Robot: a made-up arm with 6 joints.
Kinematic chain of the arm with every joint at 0, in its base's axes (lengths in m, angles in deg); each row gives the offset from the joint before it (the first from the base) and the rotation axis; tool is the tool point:
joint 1: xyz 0 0 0.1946 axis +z
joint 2: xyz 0 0 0 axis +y
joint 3: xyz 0 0 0.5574 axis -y
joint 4: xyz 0 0 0 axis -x
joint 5: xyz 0.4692 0 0 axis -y
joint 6: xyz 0 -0.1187 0 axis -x
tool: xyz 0 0 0
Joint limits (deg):
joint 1: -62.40..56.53
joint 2: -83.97..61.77
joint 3: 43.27..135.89
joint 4: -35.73..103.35
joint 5: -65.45..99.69
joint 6: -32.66..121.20
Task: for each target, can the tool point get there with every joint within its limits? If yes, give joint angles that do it. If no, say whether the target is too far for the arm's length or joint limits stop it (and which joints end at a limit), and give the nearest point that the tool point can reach.
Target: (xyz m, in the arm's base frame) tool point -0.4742 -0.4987 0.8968
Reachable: yes | joints 40.15 -26.90 116.64 50.53 -27.69 -8.64
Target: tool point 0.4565 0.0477 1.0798
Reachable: yes | joints 19.55 12.42 64.72 -24.78 19.05 64.29
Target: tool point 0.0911 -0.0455 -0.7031
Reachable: no: joint limits stop it (at a limit: joint 1, joint 2, joint 3) | nearest point -0.4535 -0.7056 -0.1383 | short by 1.025 m
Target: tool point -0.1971 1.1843 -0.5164
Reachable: no: too far | nearest point -0.3682 0.7635 -0.1312 | short by 0.596 m
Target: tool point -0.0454 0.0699 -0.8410
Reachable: no: joint limits stop it (at a limit: joint 2, joint 3) | nearest point -0.4567 0.7031 -0.1387 | short by 1.031 m
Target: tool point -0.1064 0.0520 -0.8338
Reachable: no: joint limits stop it (at a limit: joint 2, joint 3) | nearest point -0.7533 0.3681 -0.1387 | short by 1.001 m
